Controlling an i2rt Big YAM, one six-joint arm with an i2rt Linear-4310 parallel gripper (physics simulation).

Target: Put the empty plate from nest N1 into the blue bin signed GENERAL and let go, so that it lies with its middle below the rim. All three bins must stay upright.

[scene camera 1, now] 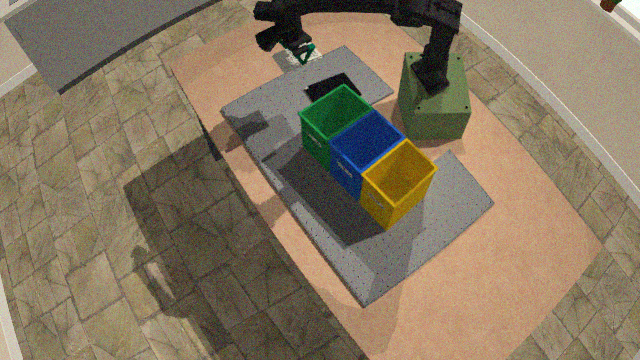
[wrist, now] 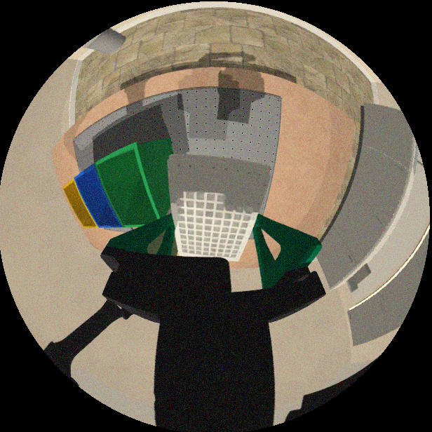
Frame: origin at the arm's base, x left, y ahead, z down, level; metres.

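Seen in the pictures: gripper, fingertip midpoint: [scene camera 1: 296, 56]; arm's base, origin of the base link: [scene camera 1: 429, 75].
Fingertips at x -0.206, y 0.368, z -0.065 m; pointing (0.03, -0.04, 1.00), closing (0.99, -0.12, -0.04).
Offsets run from my fingertips to a thing's top centre. Level surfaces: height alone.
My gripper [scene camera 1: 306, 53] [wrist: 213, 217] has green fingers and is shut on the plate, one finger at each long side. The plate {dx +0.000, dy -0.003, dz -0.011 m} [scene camera 1: 286, 61] [wrist: 220, 175] is a grey-white rectangle with a white grid of wells. It is held raised, near the far left corner of the board in the scene view, away from the bins. The blue bin {dx +0.312, dy -0.060, dz +0.086 m} [scene camera 1: 367, 141] [wrist: 96, 197] stands upright between the green bin {dx +0.183, dy -0.032, dz +0.086 m} [scene camera 1: 336, 111] [wrist: 120, 187] and the yellow bin {dx +0.441, dy -0.087, dz +0.086 m} [scene camera 1: 400, 170] [wrist: 75, 202], which are upright too. The blue bin's sign is too blurred to read.
A black nest {dx -0.012, dy -0.133, dz +0.251 m} [scene camera 1: 330, 86] lies behind the green bin, its label unreadable. The bins stand on a grey perforated board {dz +0.266 m} [scene camera 1: 450, 200] [wrist: 255, 125] on the tan table {dz +0.279 m} [scene camera 1: 520, 260] [wrist: 305, 150]. The arm's green base block [scene camera 1: 440, 122] is at the right of the bins.
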